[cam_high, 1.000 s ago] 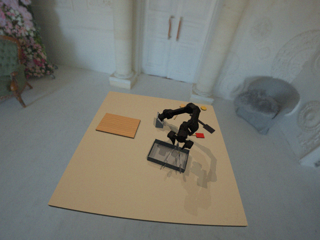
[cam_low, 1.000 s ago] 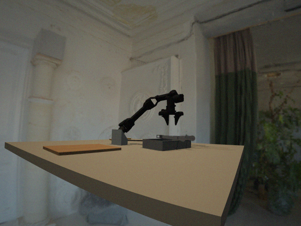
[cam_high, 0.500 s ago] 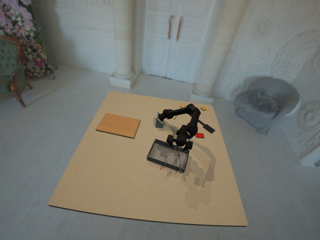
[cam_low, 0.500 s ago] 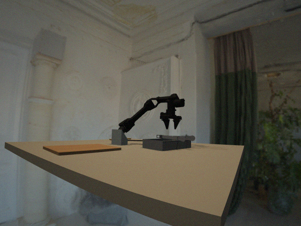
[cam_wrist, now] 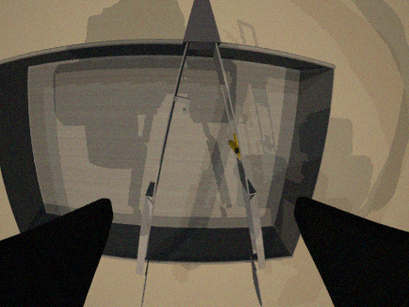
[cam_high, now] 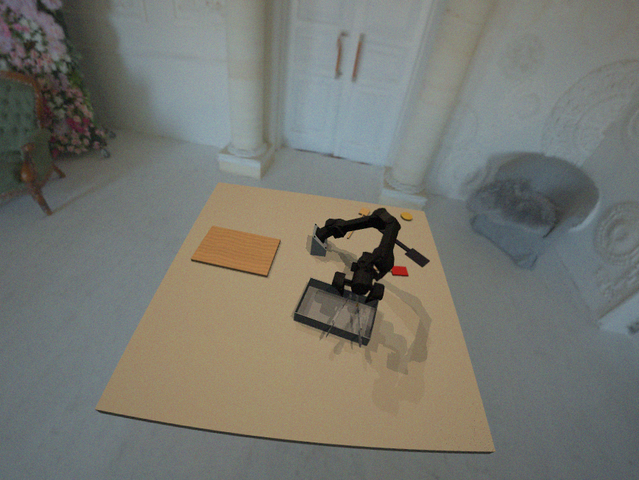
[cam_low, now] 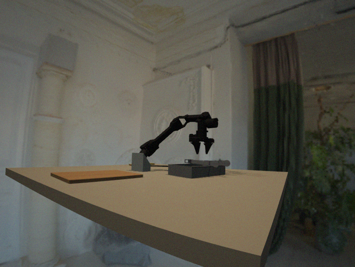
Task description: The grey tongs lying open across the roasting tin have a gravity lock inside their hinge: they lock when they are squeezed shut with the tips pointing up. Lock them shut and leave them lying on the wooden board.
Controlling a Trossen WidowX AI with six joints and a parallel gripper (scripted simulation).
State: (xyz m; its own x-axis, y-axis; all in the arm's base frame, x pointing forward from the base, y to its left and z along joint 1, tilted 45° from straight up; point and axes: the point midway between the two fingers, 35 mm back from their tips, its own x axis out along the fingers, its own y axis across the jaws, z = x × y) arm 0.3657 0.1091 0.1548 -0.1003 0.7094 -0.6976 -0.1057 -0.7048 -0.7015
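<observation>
Right now the roasting tin is 9 cm below my gripper tip and 5 cm to the right of it. The rest, counted from my gripper tip: black spatula (49 cm behind, 27 cm to the left, 12 cm below); red spatula (30 cm behind, 16 cm to the left, 12 cm below); wooden board (56 cm to the right, 22 cm behind, 12 cm below).
</observation>
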